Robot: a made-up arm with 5 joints. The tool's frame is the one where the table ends. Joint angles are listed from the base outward.
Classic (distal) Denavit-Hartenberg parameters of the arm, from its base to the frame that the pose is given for. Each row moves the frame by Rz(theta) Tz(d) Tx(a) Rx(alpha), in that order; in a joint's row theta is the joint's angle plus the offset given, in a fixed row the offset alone. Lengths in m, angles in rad.
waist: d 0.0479, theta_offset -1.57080, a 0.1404, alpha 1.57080
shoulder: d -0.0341, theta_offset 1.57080, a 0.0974, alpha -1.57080
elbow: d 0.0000, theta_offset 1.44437, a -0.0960, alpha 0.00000
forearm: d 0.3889, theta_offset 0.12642, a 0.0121, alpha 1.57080
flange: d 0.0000, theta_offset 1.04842, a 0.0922, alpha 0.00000
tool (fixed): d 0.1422, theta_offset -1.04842, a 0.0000, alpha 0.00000
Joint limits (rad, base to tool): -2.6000..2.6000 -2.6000..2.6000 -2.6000..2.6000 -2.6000..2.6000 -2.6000..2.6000
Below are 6 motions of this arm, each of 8 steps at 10 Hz.
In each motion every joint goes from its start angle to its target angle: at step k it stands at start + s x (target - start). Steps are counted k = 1, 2, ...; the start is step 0. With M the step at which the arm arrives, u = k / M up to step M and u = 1 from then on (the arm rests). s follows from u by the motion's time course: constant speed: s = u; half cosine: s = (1 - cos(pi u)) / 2; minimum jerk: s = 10 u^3 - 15 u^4 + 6 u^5.
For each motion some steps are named. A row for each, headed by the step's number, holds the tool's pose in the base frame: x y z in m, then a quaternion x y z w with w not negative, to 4 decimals.
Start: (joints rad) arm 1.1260 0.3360 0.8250 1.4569 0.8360
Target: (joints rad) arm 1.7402 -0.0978 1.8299 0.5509 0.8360
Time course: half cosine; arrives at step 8
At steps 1, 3, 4, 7, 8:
1: -0.2748 0.2121 -0.0249 -0.2054 0.8769 0.2641 0.3451
3: -0.3094 0.1829 0.0449 -0.2557 0.8749 0.3088 0.2716
4: -0.3259 0.1599 0.0913 -0.2923 0.8699 0.3335 0.2158
7: -0.3452 0.1043 0.1879 -0.3815 0.8451 0.3676 0.0721
8: -0.3459 0.0998 0.1948 -0.3888 0.8422 0.3688 0.0599

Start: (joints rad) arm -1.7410 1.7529 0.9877 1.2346 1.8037
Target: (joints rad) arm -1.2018 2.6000 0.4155 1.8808 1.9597
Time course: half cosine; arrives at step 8
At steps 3, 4, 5, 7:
3: -0.2000 -0.1184 -0.3790 0.5286 0.2943 -0.7225 0.3346
4: -0.2620 -0.1396 -0.3558 0.4572 0.3318 -0.7438 0.3572
5: -0.3153 -0.1746 -0.3193 0.3805 0.3617 -0.7604 0.3824
7: -0.3673 -0.2417 -0.2475 0.2647 0.3901 -0.7747 0.4214

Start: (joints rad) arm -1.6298 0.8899 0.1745 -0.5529 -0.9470
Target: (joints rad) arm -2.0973 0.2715 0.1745 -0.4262 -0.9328
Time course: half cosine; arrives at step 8
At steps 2, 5, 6, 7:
2: 0.3313 -0.0276 -0.0483 -0.4166 -0.0125 -0.8611 0.2910
5: 0.3133 -0.1225 0.1097 -0.2667 -0.0130 -0.9514 0.1537
6: 0.2937 -0.1450 0.1559 -0.2213 -0.0204 -0.9687 0.1107
7: 0.2775 -0.1576 0.1861 -0.1911 -0.0273 -0.9778 0.0819

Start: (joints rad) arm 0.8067 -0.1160 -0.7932 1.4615 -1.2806
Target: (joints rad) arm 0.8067 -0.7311 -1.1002 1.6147 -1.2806
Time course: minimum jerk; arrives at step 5
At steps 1, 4, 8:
1: -0.0532 0.2516 0.1727 -0.2429 0.2243 -0.1976 0.9228
4: 0.0448 0.1778 0.3448 -0.0446 0.4068 -0.1275 0.9035
8: 0.0536 0.1707 0.3535 -0.0314 0.4183 -0.1236 0.8993

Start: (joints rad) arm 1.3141 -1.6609 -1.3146 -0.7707 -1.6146
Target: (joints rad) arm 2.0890 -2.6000 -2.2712 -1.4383 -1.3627
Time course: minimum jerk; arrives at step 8
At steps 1, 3, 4, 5, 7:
1: 0.1416 -0.1849 0.3851 0.6165 0.3048 -0.6870 0.2347
3: 0.1958 -0.1195 0.3930 0.5555 0.2266 -0.7828 0.1651
4: 0.2406 -0.0291 0.4014 0.4780 0.1182 -0.8572 0.1509
5: 0.2742 0.0922 0.3974 0.3920 -0.0232 -0.9020 0.1793
7: 0.2802 0.2600 0.3586 0.3004 -0.2146 -0.8943 0.2530

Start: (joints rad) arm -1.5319 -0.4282 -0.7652 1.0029 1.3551
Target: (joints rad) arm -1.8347 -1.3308 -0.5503 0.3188 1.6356
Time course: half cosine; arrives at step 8
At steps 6, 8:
6: -0.1043 0.1563 0.5109 -0.1349 -0.5499 -0.1261 0.8146
8: -0.1494 0.1876 0.5031 -0.1900 -0.5901 -0.1486 0.7704

